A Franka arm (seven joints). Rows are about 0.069 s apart.
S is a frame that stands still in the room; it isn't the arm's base.
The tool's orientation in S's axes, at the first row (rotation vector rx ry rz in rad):
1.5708 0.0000 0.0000
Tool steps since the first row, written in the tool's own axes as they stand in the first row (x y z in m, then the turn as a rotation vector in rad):
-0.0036 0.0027 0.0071 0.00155 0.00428 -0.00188
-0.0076 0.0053 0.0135 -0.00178 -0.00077 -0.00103
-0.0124 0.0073 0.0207 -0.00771 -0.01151 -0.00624
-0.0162 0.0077 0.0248 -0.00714 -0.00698 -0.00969
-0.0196 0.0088 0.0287 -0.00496 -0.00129 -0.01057
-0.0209 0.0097 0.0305 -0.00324 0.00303 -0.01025
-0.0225 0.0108 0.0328 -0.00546 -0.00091 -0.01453
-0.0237 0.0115 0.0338 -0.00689 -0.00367 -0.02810
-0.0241 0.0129 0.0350 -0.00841 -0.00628 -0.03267
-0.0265 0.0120 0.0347 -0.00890 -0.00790 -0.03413
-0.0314 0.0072 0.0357 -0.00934 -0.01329 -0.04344
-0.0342 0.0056 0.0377 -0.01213 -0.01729 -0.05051
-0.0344 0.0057 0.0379 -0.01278 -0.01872 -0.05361
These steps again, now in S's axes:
-0.0036 -0.0071 0.0027 0.00155 0.00188 0.00428
-0.0076 -0.0135 0.0053 -0.00178 0.00103 -0.00077
-0.0124 -0.0207 0.0073 -0.00771 0.00624 -0.01151
-0.0162 -0.0248 0.0077 -0.00714 0.00969 -0.00698
-0.0196 -0.0287 0.0088 -0.00496 0.01057 -0.00129
-0.0209 -0.0305 0.0097 -0.00324 0.01025 0.00303
-0.0225 -0.0328 0.0108 -0.00546 0.01453 -0.00091
-0.0237 -0.0338 0.0115 -0.00689 0.02810 -0.00367
-0.0241 -0.0350 0.0129 -0.00841 0.03267 -0.00628
-0.0265 -0.0347 0.0120 -0.00890 0.03413 -0.00790
-0.0314 -0.0357 0.0072 -0.00934 0.04344 -0.01329
-0.0342 -0.0377 0.0056 -0.01213 0.05051 -0.01729
-0.0344 -0.0379 0.0057 -0.01278 0.05361 -0.01872

